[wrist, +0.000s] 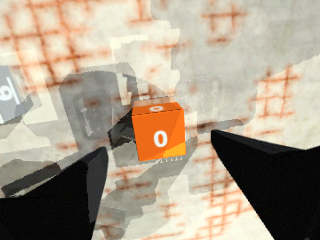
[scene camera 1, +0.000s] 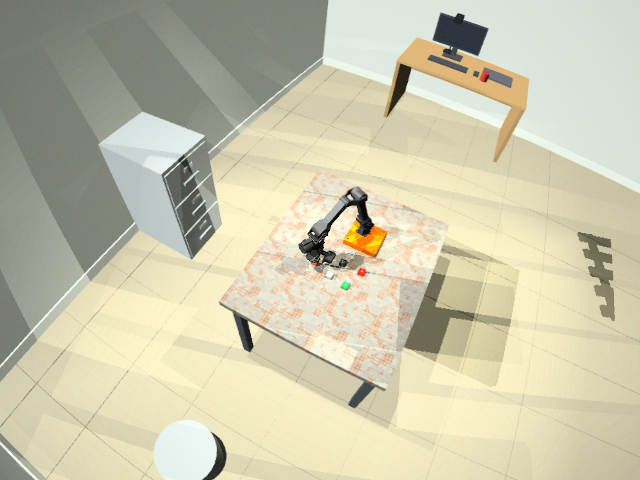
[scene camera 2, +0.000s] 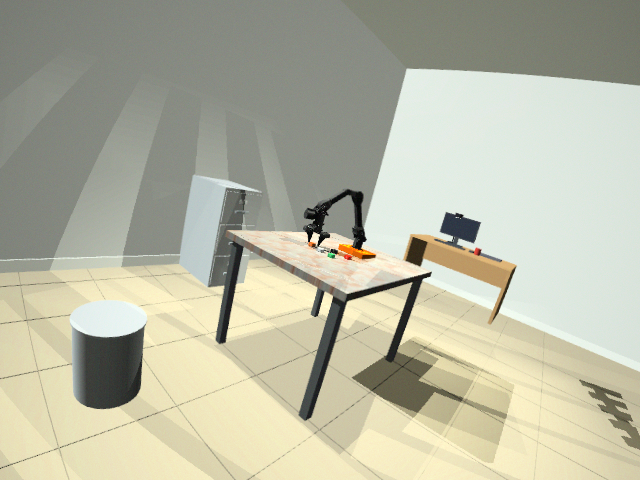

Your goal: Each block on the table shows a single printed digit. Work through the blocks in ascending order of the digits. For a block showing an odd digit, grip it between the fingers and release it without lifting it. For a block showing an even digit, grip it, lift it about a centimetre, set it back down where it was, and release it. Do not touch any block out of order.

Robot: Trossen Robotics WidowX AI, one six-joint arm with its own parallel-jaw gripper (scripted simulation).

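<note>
Gripper open, holding nothing; an orange block is also present.
</note>
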